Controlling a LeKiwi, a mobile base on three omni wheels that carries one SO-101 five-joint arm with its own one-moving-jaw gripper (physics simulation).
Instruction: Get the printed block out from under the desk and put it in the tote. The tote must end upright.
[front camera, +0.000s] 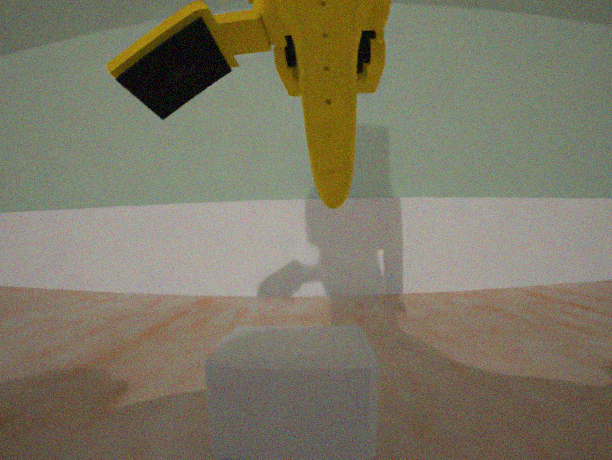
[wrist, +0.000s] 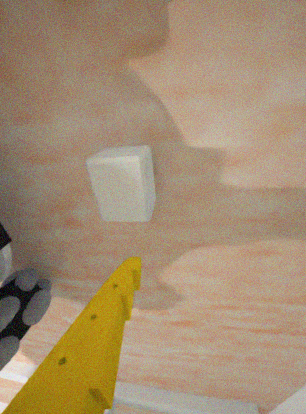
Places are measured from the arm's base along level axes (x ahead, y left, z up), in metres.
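Where they show: hand, its tool point: (front camera: 333, 193) (wrist: 140, 269).
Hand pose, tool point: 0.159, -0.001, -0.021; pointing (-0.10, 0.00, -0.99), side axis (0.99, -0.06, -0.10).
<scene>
After its pixels a point has its place, as x, y, z.
A pale grey-white block (front camera: 292, 405) {0.124, 0.010, -0.072} (wrist: 120, 190) {0.141, 0.013, -0.061} sits on the wood-patterned floor, low in the middle of the front view and left of centre in the wrist view. My gripper (front camera: 333, 200) (wrist: 134, 265) is open and empty. One yellow notched jaw shows in the wrist view, and the moving jaw is out of that picture. The jaw tip is raised above the floor and apart from the block; in the wrist view the block lies beyond the tip. The tote does not show in either view, and I cannot make out the desk.
A black wheel with grey rollers (wrist: 25, 310) shows at the left edge of the wrist view. A pale bar (wrist: 185, 400) {0.188, -0.490, -0.077} crosses the bottom of that view. In the front view a wall with a white lower band (front camera: 125, 250) {0.377, 0.203, -0.046} and green upper part stands behind the block, with the arm's shadow on it.
</scene>
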